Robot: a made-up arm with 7 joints.
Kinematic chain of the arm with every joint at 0, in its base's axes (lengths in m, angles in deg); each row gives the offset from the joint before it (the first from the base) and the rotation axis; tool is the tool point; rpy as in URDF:
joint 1: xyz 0 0 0.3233 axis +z
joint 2: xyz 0 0 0 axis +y
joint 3: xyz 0 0 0.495 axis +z
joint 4: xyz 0.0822 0 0 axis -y
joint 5: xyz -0.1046 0 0.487 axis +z
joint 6: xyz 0 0 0 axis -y
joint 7: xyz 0.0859 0 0 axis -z
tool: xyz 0 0 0 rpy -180 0 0
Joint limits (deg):
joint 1: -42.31..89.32
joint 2: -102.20..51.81
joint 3: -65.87..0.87
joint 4: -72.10..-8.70
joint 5: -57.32..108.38
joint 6: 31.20..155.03
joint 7: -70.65..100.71
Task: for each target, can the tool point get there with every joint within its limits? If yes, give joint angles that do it. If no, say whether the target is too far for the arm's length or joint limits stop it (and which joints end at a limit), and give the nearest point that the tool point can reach.
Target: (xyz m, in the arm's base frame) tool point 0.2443 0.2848 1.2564
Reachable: yes | joints 55.65 -9.84 -5.97 -67.28 -14.12 131.99 -48.58
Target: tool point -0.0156 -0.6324 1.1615
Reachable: yes | joints 71.45 -57.74 -25.47 -45.76 -8.85 80.32 -45.90
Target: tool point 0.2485 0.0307 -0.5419
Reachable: no: joint limits stop it (at a limit: joint 2, joint 4, joint 6) | nearest point 0.8916 0.1101 0.2941 | short by 1.058 m
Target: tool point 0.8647 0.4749 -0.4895
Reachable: no: too far | nearest point 0.7982 0.4384 0.2944 | short by 0.788 m
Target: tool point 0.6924 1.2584 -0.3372
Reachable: no: too far | nearest point 0.4597 0.8356 0.3110 | short by 0.808 m
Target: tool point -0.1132 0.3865 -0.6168
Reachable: no: joint limits stop it (at a limit: joint 1, joint 2, joint 3, joint 4, joint 6) | nearest point -0.7645 0.6468 0.0537 | short by 0.970 m
